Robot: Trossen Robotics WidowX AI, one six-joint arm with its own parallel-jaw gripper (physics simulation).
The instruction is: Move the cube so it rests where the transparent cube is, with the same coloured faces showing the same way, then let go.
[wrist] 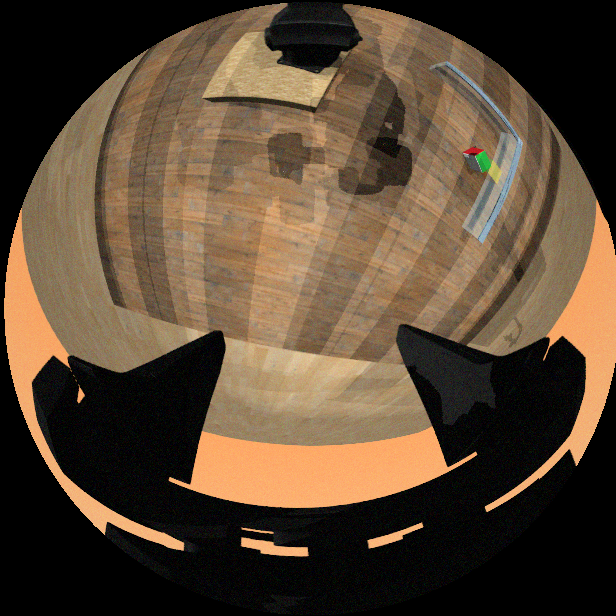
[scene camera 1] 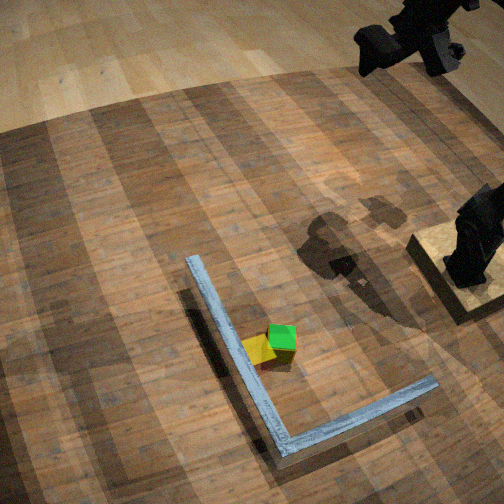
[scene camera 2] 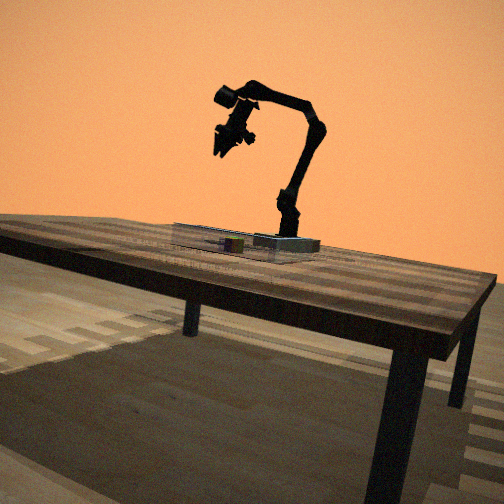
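Note:
The cube (scene camera 1: 283, 339) has a green top and sits on the wooden table inside the corner of a grey L-shaped rail (scene camera 1: 262, 385). A transparent cube (scene camera 1: 259, 350) with a yellow top overlaps it on its left, next to the rail. Both show small in the wrist view (wrist: 480, 160) with a red side visible. My gripper (scene camera 1: 408, 42) hangs high above the table, far from the cube, open and empty. It also shows in the side view (scene camera 2: 231, 133) and in the wrist view (wrist: 310, 385).
The arm's base stands on a light wooden plate (scene camera 1: 462, 268) at the right edge. The arm's shadow (scene camera 1: 345, 245) falls on the table between the base and the rail. The table's edges show in the side view.

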